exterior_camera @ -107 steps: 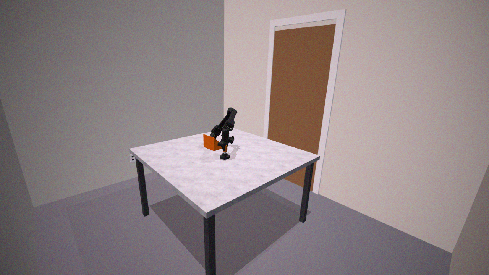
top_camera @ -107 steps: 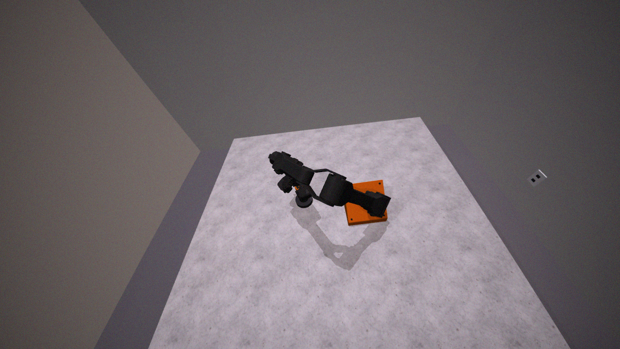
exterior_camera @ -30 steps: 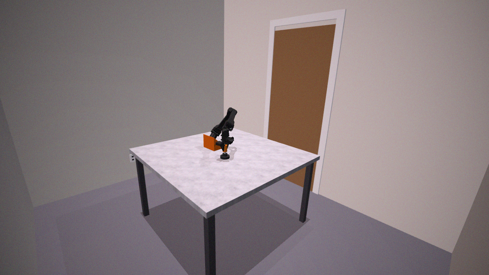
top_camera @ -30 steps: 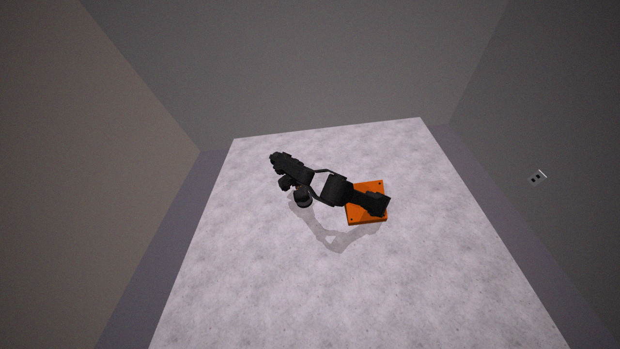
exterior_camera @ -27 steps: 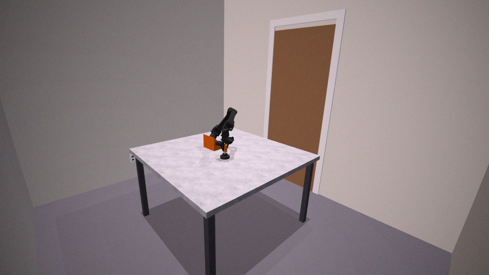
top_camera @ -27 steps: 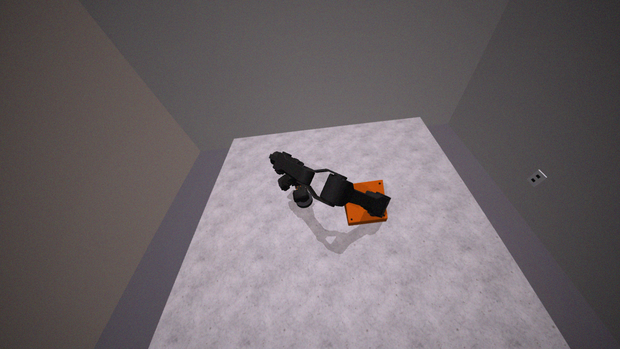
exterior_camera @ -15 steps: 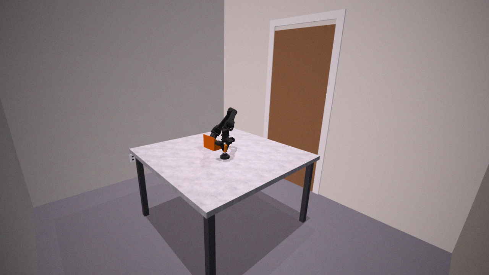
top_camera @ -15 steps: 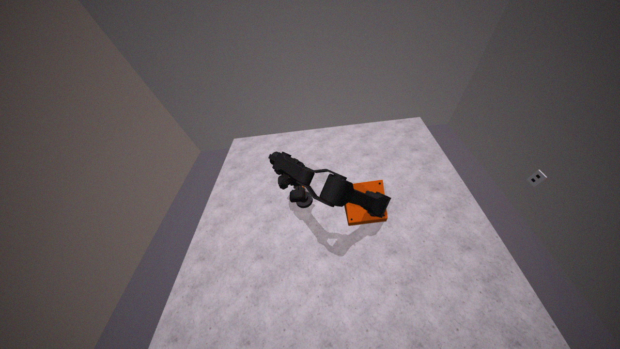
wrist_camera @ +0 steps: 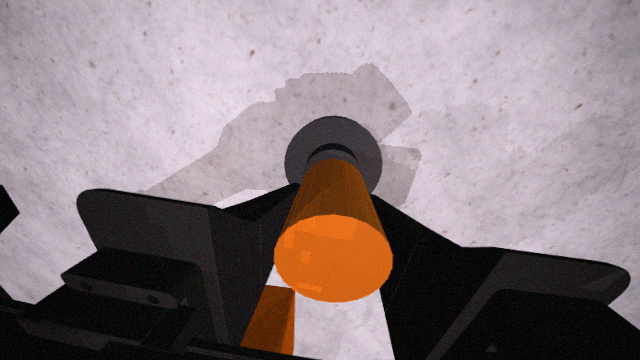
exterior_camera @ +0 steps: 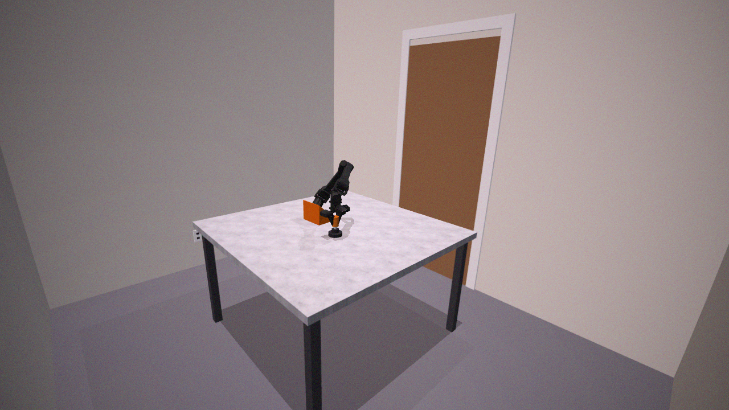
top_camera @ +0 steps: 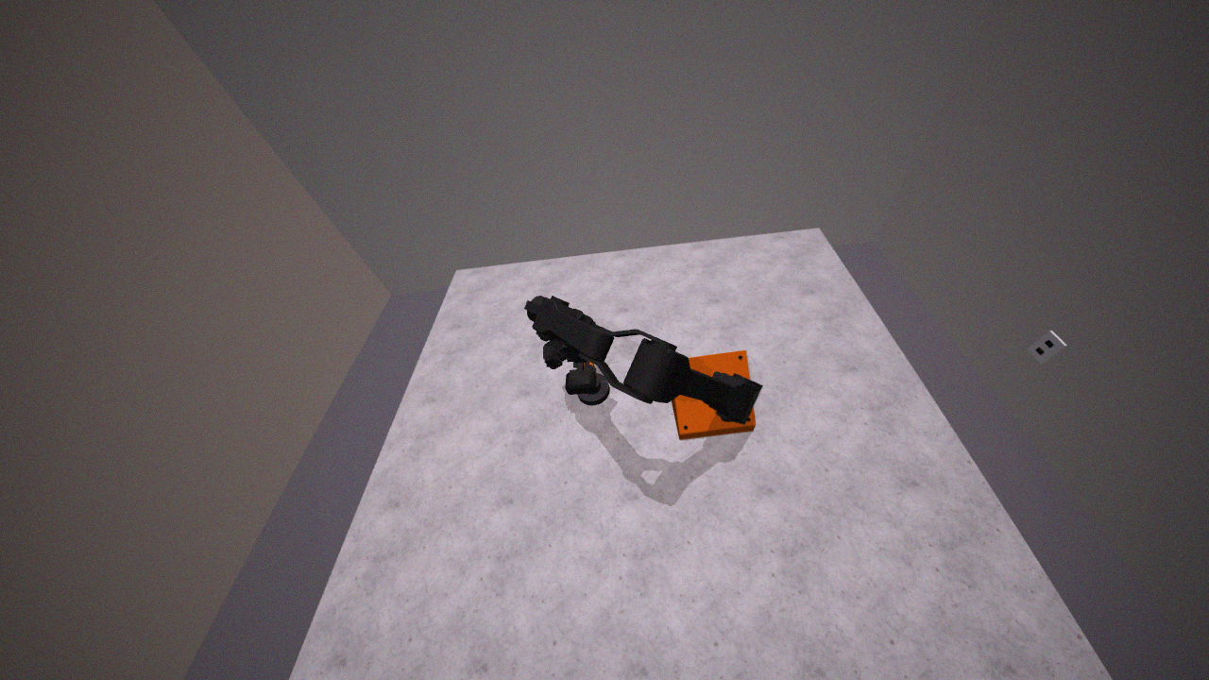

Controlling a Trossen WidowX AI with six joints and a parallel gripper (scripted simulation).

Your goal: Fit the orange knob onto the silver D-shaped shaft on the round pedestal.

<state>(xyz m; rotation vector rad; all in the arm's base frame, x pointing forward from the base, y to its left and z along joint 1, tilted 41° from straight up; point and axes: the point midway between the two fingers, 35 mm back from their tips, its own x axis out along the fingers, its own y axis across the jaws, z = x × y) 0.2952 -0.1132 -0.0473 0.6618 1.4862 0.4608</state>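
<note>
Right now my gripper tip is 40 mm below the orange knob. From my gripper tip the other things lie so: round pedestal: 40 mm below.
</note>
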